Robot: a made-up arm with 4 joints.
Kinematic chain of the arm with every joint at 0, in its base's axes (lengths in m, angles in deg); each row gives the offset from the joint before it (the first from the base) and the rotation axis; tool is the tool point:
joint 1: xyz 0 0 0.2 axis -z
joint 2: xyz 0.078 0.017 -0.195 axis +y
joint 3: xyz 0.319 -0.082 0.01 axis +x
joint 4: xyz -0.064 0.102 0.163 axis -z
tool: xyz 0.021 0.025 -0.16
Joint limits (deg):
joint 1: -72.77..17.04
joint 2: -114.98..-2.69
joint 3: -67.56..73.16
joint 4: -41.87..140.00
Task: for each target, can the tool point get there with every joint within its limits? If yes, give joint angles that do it. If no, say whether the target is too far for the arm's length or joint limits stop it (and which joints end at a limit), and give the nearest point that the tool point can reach.
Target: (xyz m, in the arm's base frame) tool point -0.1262 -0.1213 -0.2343
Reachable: no: joint limits stop it (at a limit: joint 2, joint 3, joint 4) | nearest point -0.1143 -0.1099 0.1762 | short by 0.411 m
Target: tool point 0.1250 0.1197 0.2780
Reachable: yes | joints -29.86 -69.85 -1.85 41.99
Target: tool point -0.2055 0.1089 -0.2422
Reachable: no: joint limits stop it (at a limit: joint 1, joint 2, joint 4) | nearest point 0.0644 0.3311 -0.0614 | short by 0.394 m
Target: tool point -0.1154 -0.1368 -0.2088
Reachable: no: joint limits stop it (at a limit: joint 2, joint 3, joint 4) | nearest point -0.1022 -0.1212 0.1762 | short by 0.386 m
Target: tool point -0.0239 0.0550 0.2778
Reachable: yes | joints -38.09 -102.28 -4.45 9.67
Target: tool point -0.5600 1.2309 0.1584
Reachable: no: too far | nearest point 0.0441 0.3529 0.0498 | short by 1.071 m
